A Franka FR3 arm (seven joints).
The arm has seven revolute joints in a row. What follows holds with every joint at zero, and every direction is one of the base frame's.
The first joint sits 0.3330 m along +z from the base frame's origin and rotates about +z.
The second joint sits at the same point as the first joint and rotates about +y.
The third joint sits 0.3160 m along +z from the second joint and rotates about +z.
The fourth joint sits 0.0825 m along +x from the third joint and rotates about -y.
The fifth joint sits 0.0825 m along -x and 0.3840 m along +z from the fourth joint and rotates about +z.
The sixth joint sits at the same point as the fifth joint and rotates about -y.
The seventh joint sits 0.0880 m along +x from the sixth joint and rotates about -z.
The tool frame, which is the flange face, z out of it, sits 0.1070 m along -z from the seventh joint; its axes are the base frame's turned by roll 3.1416, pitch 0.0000 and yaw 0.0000 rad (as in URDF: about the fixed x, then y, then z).
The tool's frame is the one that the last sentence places.
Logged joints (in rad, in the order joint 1, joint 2, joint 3, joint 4, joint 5, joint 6, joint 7), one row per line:
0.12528, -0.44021, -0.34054, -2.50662, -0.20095, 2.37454, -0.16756
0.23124, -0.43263, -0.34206, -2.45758, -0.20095, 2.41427, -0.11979
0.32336, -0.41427, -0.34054, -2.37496, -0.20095, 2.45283, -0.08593
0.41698, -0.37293, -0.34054, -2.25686, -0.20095, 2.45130, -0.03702
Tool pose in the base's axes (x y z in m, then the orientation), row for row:
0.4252, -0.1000, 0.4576, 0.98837, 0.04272, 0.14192, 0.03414
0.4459, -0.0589, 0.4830, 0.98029, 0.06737, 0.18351, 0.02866
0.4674, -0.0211, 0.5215, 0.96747, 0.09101, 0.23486, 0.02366
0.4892, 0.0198, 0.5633, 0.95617, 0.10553, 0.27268, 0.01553
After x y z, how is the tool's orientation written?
As a quaternion, x y z w.
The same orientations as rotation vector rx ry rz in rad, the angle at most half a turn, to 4 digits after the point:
3.0393, 0.1314, 0.4364
3.0247, 0.2079, 0.5662
2.9944, 0.2817, 0.7269
2.9746, 0.3283, 0.8483

